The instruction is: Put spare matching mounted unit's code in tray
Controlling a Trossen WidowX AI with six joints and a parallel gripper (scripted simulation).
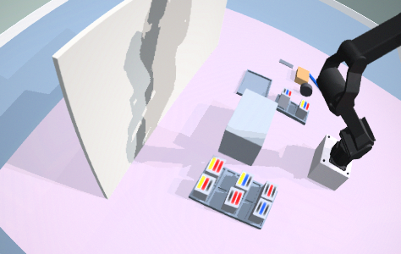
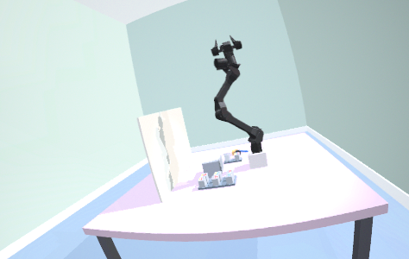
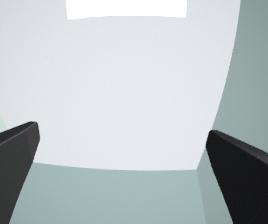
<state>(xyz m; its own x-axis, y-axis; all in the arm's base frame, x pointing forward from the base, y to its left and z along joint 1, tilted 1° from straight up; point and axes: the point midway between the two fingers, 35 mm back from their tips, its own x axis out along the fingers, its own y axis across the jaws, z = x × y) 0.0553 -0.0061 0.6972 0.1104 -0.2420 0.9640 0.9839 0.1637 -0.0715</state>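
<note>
The spare block lies 90 mm ahead of my gripper tip, 260 mm to the left of it and 780 mm below it. Round my gripper tip: small rack: 140 mm ahead, 130 mm to the right, 810 mm below; then tall panel: 460 mm ahead, 90 mm to the left, 590 mm below; then mounted unit: 220 mm ahead, 70 mm to the left, 770 mm below.
</note>
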